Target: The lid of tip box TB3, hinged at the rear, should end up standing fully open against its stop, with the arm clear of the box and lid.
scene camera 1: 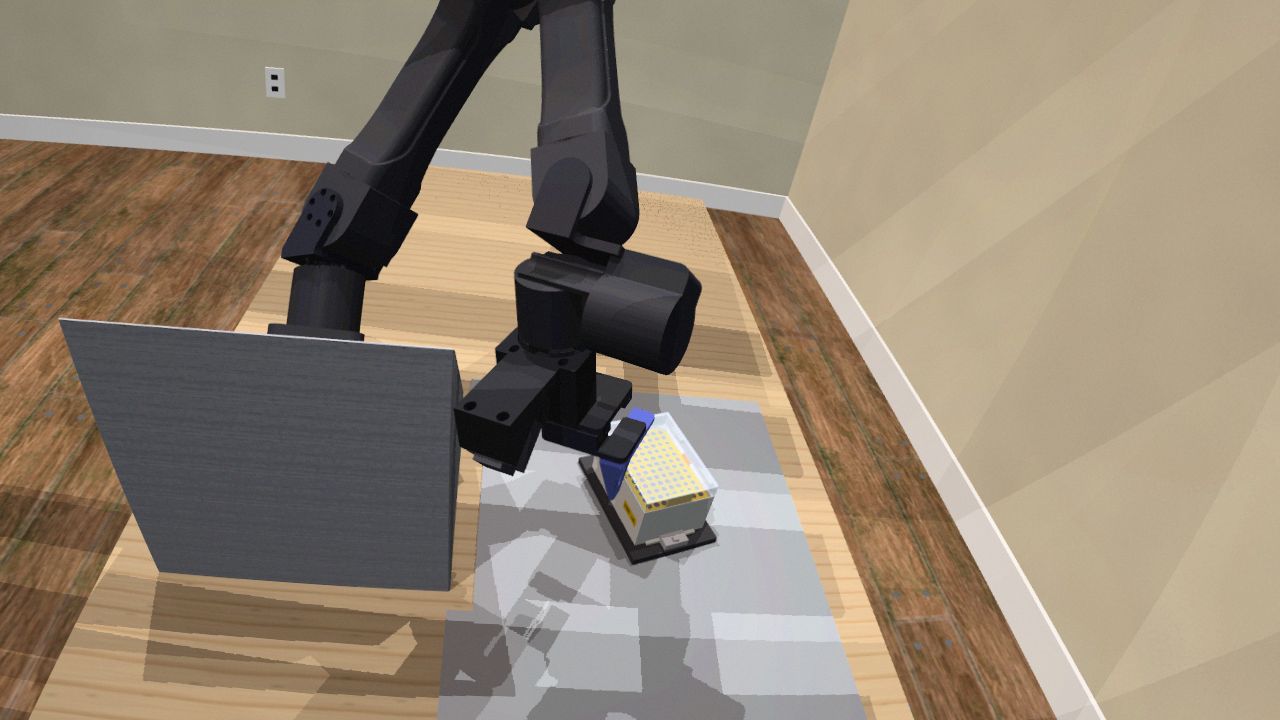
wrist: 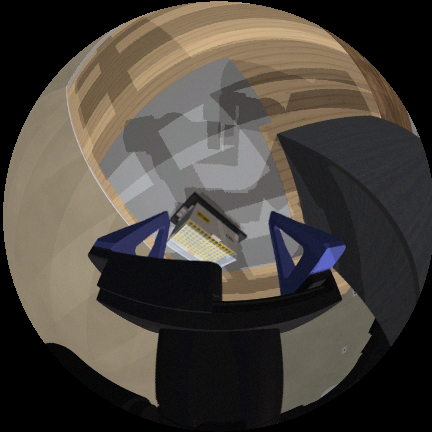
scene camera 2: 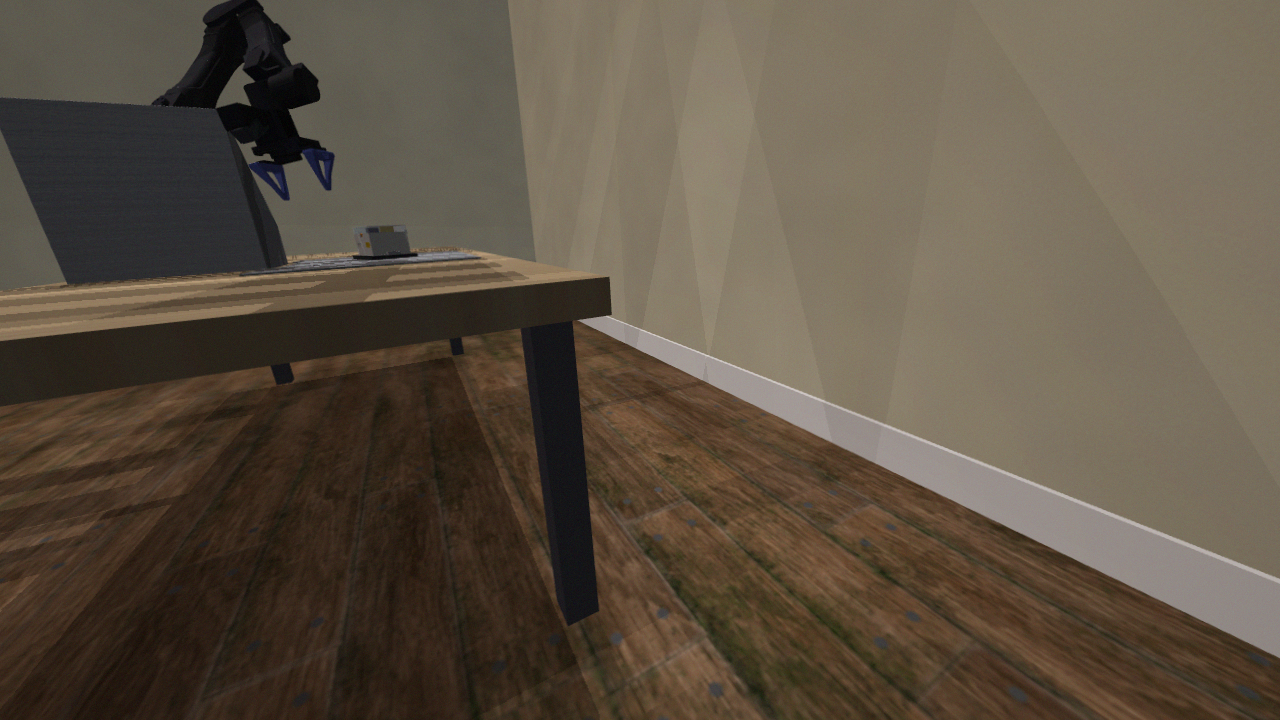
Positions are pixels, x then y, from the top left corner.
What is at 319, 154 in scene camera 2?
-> My gripper.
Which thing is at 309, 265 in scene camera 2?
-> A grey mat.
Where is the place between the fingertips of my gripper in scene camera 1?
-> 563, 478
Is my gripper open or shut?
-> Open.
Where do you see a clear lid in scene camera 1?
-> At 665, 471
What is my gripper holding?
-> Nothing.
